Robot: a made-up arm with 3 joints.
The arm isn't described. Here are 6 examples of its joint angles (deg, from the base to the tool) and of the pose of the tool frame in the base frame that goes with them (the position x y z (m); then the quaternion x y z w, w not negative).
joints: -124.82 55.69 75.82
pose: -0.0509 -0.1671 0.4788 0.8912 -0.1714 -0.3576 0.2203
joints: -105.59 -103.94 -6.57
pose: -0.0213 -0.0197 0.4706 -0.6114 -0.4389 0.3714 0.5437
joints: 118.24 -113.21 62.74
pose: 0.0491 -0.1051 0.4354 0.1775 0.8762 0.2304 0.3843
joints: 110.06 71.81 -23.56
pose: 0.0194 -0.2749 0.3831 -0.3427 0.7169 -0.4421 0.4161
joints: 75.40 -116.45 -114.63
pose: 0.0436 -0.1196 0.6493 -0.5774 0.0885 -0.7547 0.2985
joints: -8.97 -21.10 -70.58
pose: 0.1345 -0.0012 0.5617 0.0311 0.0709 0.6031 0.7939
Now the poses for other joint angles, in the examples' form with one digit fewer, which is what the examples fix.
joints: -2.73 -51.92 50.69
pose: 0.092 -0.119 0.547 -0.021 0.143 -0.149 0.978
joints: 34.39 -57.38 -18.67
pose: 0.109 -0.015 0.476 0.147 0.427 0.457 0.766
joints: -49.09 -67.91 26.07
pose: 0.034 -0.070 0.582 -0.116 -0.240 0.168 0.949
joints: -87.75 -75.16 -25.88
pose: -0.025 0.004 0.527 -0.468 -0.380 0.460 0.653
